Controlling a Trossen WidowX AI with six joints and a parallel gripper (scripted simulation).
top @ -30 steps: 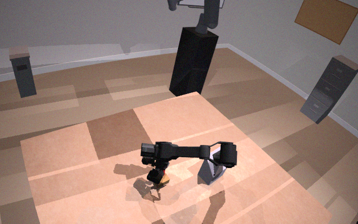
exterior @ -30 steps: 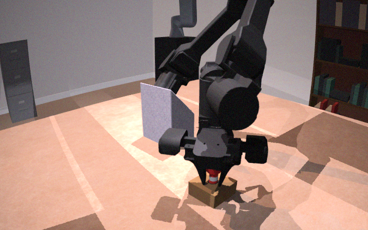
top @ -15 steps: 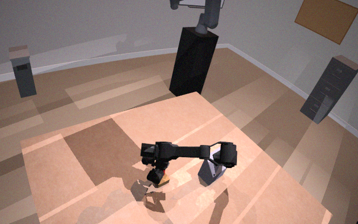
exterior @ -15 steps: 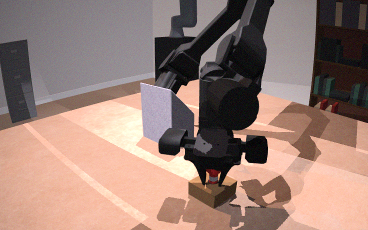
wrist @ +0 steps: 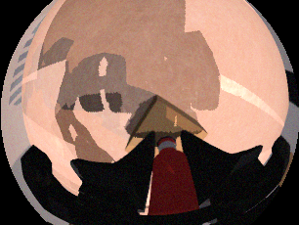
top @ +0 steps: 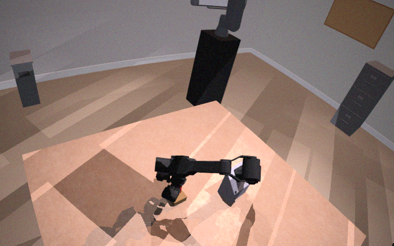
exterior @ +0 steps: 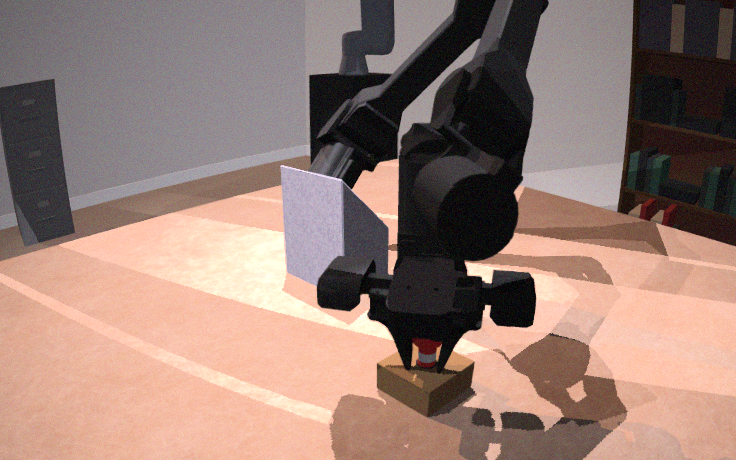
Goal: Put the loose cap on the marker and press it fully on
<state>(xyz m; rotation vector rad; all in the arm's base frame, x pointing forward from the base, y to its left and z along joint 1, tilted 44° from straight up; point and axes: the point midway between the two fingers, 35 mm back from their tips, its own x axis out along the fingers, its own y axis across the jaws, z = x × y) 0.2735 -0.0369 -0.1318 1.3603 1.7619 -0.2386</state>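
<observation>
Right now the red cap is 10 mm behind my gripper tip, 10 mm to the left of it and 50 mm above it.
</observation>
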